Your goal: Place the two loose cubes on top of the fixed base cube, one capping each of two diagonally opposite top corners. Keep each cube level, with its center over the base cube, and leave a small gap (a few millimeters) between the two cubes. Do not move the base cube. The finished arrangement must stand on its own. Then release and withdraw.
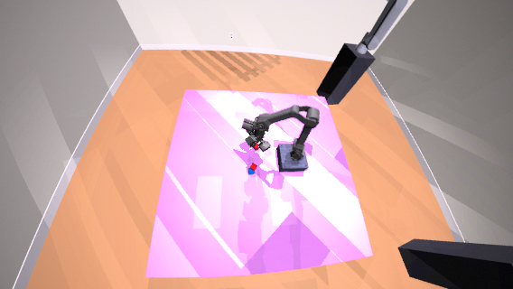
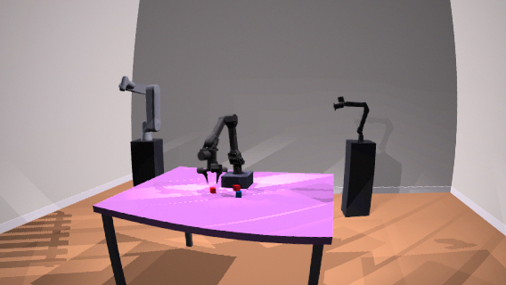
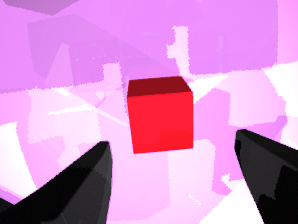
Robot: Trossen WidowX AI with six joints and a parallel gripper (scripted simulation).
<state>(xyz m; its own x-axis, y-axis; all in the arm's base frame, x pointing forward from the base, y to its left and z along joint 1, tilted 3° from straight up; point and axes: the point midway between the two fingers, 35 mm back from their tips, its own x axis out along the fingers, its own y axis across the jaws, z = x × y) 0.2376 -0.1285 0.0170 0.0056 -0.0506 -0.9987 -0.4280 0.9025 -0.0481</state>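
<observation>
My gripper tip is 6 cm short of the blue base cube, 17 cm to the right of it and 4 cm above it.
</observation>
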